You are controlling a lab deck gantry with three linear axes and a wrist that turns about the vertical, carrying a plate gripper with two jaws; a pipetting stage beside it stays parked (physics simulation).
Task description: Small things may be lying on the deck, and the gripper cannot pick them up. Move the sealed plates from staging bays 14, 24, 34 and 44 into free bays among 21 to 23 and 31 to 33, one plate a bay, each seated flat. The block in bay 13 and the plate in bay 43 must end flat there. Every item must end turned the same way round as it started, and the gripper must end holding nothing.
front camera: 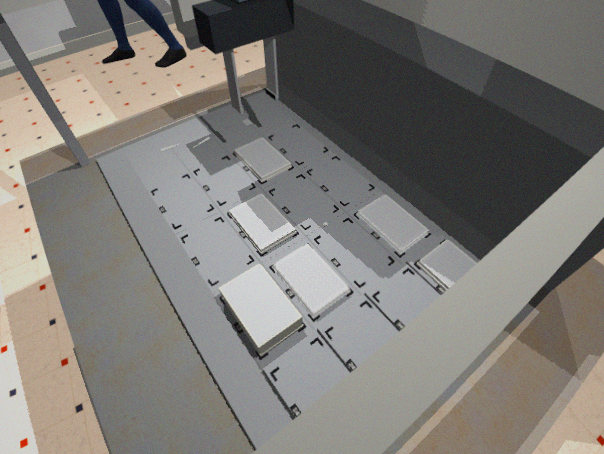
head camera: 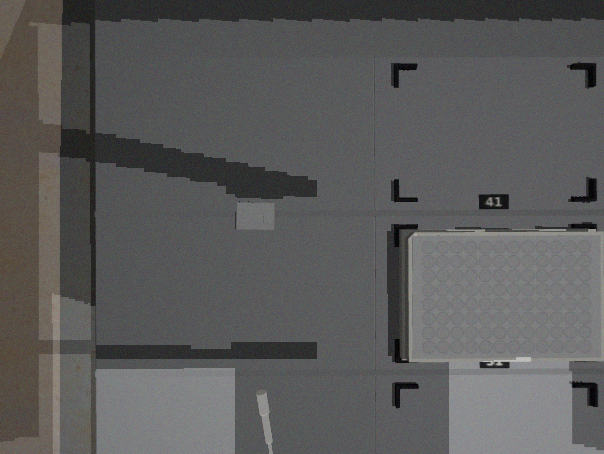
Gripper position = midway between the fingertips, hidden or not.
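Gripper: out of frame in the head camera view, visible in the front camera view [255, 102]. Block: out of frame in the head camera view, visible in the front camera view [266, 315].
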